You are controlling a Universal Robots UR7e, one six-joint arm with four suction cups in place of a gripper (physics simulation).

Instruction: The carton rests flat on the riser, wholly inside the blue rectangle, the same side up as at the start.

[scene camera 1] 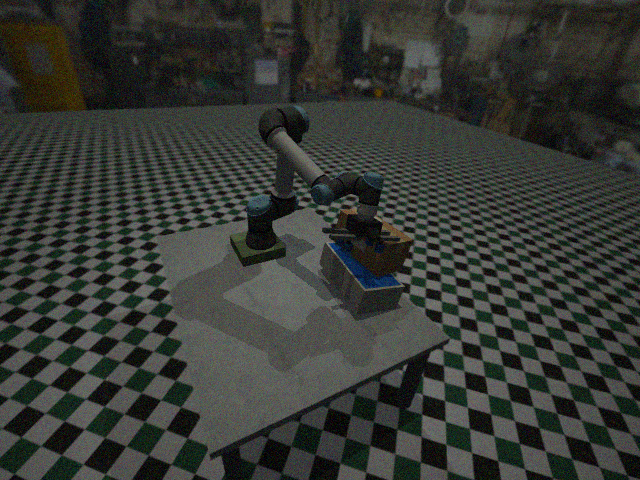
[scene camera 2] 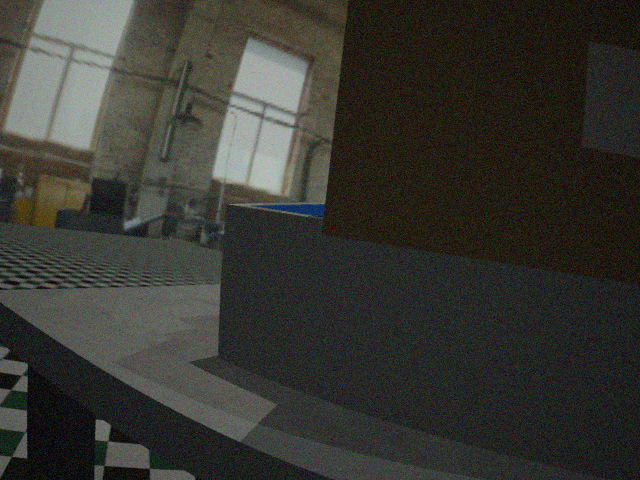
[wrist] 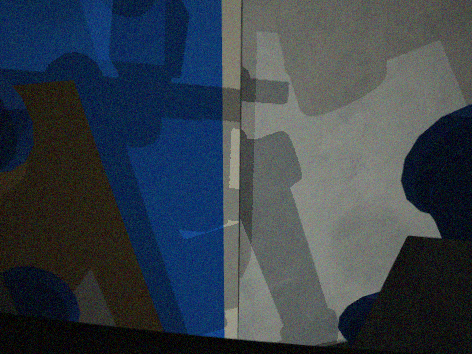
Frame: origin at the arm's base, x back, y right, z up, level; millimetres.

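Where they show: hand at its tool point: (scene camera 1: 358, 248) (wrist: 212, 238); arm's base at its link origin: (scene camera 1: 261, 241).
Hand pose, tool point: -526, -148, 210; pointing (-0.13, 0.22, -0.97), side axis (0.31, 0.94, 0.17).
Note:
Things, the pixels of their top centre, and the offset from my tool point, as dx, dy, dz. "spot": a spot on its surface instead. Level surfaces: height alone.
- brown carton at its top centre: (scene camera 2: 608, 6) (scene camera 1: 373, 221) +86, -162, +32
- grey riser at its top centre: (wrist: 117, 232) (scene camera 2: 503, 215) (scene camera 1: 361, 260) +43, -74, -114
- blue rectangle at its top centre: (wrist: 103, 232) (scene camera 2: 502, 216) (scene camera 1: 362, 260) +41, -83, -115
- grey label at a spot on its surface: (scene camera 2: 612, 98) spot: +51, -236, -77
- grey table at its surface level: dz -265
The brown carton (scene camera 1: 385, 253) (scene camera 2: 465, 129) (wrist: 49, 209) hangs under my suction gripper (scene camera 1: 364, 233), which sits on its top. The carton is turned askew and stands over the far right part of the grey riser (scene camera 1: 377, 302) (scene camera 2: 361, 310), jutting past its right edge. The blue rectangle (scene camera 1: 370, 277) (scene camera 2: 297, 209) (wrist: 182, 171) on the riser's top is bare at the near end. I cannot tell whether the carton touches the riser. A dark blue suction cup (wrist: 442, 171) shows free over the table in the wrist view. A grey label (scene camera 2: 612, 98) is on the carton's side.
The riser stands on a grey table (scene camera 1: 248, 371) (scene camera 2: 103, 314) (wrist: 362, 171) near its right edge. The arm's base is on a green plate (scene camera 1: 256, 252) at the table's back left. Checkered floor lies all around.

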